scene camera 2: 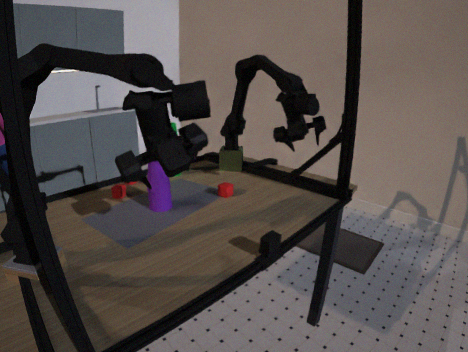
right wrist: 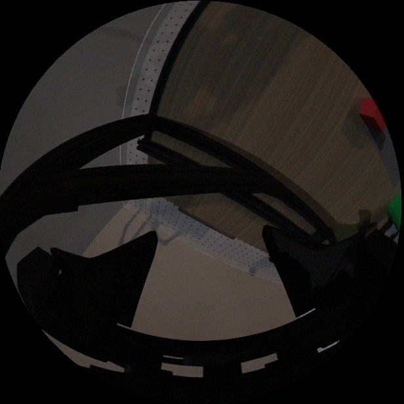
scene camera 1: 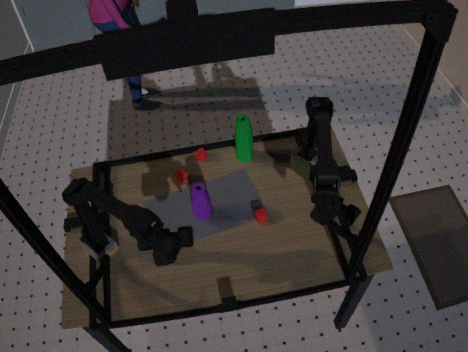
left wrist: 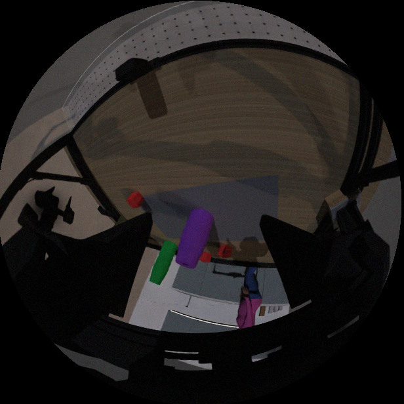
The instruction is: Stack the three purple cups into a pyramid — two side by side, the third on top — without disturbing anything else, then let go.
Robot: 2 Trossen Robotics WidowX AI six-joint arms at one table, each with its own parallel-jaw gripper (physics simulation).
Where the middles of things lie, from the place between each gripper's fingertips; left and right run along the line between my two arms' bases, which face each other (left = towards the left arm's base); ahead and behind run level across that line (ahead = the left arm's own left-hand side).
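Position of my left hand: 18 cm above the grey mat (scene camera 1: 234, 198), 16 cm to the left of it and 20 cm short of it.
Relative to my right hand, the mat is 390 mm to the left, 360 mm ahead and 150 mm below.
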